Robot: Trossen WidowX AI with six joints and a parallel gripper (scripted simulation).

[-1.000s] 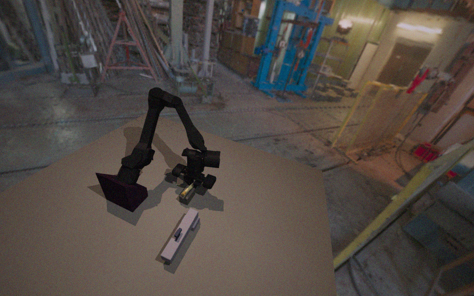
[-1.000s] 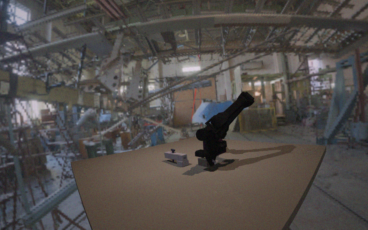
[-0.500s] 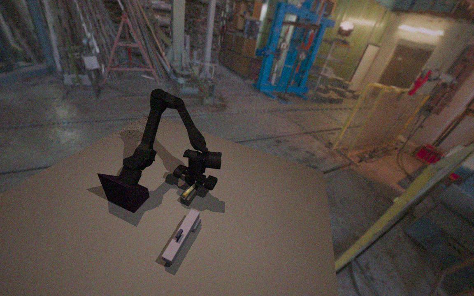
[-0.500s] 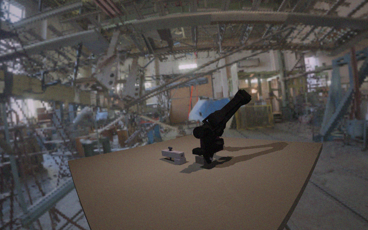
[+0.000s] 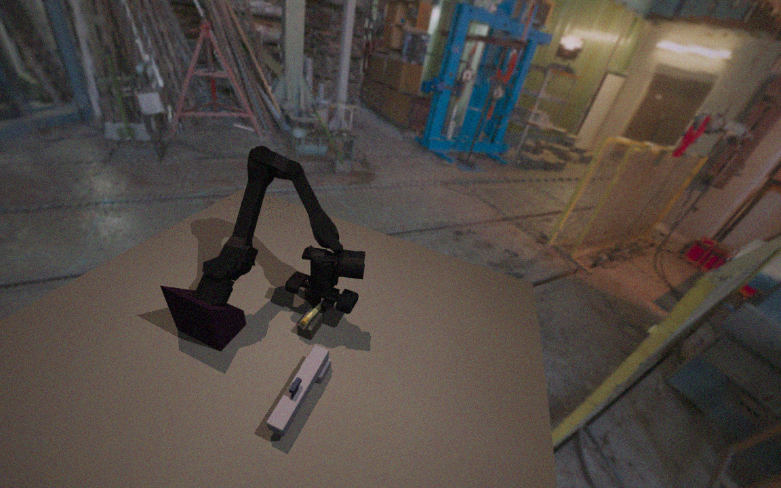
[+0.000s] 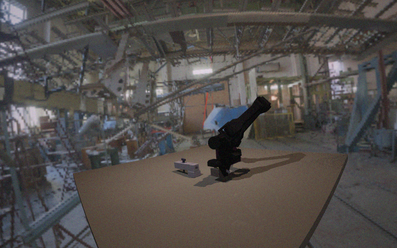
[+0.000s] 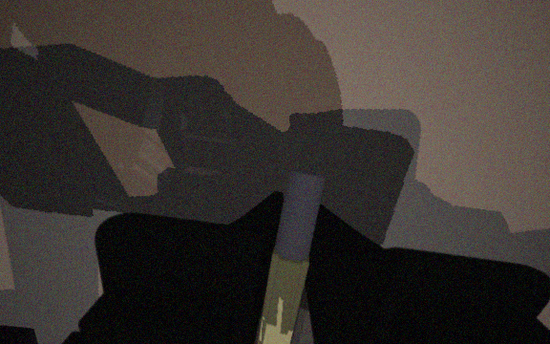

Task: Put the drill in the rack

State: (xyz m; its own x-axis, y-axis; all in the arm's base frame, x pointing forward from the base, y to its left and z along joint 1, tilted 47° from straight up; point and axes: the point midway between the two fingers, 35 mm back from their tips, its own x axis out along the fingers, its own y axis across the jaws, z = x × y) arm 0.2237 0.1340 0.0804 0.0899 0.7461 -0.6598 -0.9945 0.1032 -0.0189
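My gripper tip is 40 mm to the left of the drill and 40 mm below it. Round my gripper tip: dark key 250 mm to the right, 60 mm ahead, 50 mm above; then light-grey holder block 220 mm to the right, 60 mm ahead, 30 mm above; then rack 50 mm to the right, 10 mm behind, 10 mm above.
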